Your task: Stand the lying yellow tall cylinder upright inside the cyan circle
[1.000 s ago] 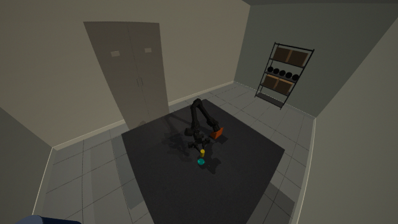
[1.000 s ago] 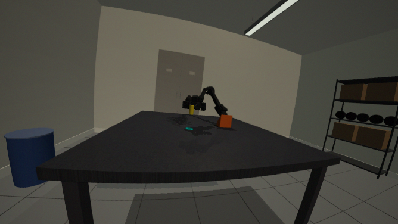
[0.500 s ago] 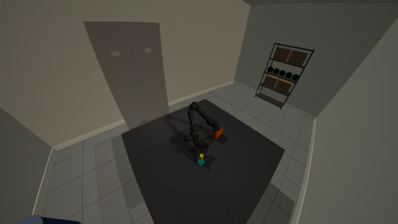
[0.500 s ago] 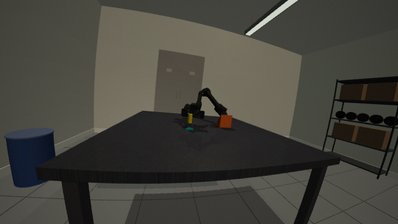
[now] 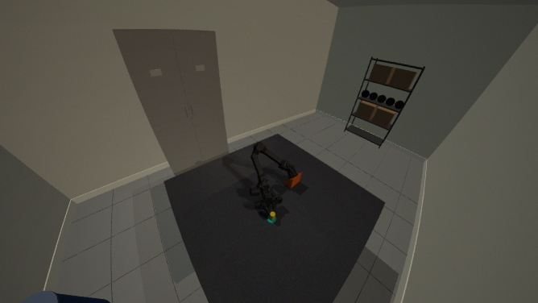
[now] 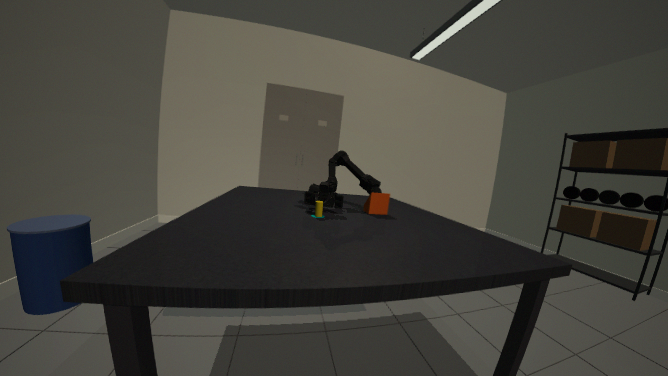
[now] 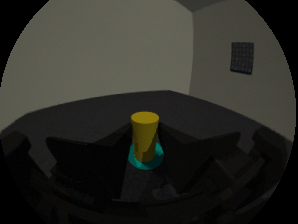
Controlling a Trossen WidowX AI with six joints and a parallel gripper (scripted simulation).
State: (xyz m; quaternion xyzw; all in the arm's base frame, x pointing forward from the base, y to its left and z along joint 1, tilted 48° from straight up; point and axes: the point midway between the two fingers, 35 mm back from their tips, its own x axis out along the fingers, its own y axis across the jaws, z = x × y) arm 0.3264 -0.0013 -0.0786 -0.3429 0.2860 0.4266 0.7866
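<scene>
My gripper tip is now 2 cm above the yellow cylinder. From my gripper tip the other things lie so: cyan circle: 5 cm below.
</scene>
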